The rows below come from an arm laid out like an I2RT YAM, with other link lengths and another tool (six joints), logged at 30 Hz.
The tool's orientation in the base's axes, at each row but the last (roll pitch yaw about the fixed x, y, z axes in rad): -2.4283, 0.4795, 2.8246; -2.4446, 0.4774, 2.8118; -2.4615, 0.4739, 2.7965; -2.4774, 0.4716, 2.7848; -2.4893, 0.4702, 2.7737; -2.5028, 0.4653, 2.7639; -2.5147, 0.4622, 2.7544; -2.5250, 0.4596, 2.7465; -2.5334, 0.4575, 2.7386
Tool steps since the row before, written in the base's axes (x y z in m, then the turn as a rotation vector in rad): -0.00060, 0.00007, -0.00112, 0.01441, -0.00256, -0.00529; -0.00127, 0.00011, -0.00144, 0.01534, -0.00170, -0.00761; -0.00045, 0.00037, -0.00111, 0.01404, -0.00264, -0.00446; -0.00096, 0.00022, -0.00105, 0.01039, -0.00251, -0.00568; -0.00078, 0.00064, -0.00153, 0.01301, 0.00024, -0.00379; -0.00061, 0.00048, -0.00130, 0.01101, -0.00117, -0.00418; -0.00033, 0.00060, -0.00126, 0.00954, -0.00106, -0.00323; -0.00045, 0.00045, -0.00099, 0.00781, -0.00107, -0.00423; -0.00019, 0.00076, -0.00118, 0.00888, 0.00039, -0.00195
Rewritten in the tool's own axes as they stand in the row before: 0.00104, 0.00038, 0.00062, -0.01042, 0.00900, 0.00726; 0.00176, 0.00022, 0.00074, -0.00988, 0.01136, 0.00833; 0.00099, 0.00062, 0.00045, -0.01052, 0.00830, 0.00667; 0.00135, 0.00020, 0.00047, -0.00687, 0.00710, 0.00699; 0.00155, 0.00082, 0.00055, -0.00903, 0.00926, 0.00405; 0.00125, 0.00067, 0.00053, -0.00766, 0.00747, 0.00507; 0.00104, 0.00087, 0.00047, -0.00682, 0.00623, 0.00414; 0.00097, 0.00056, 0.00037, -0.00495, 0.00579, 0.00468; 0.00095, 0.00100, 0.00034, -0.00633, 0.00618, 0.00215
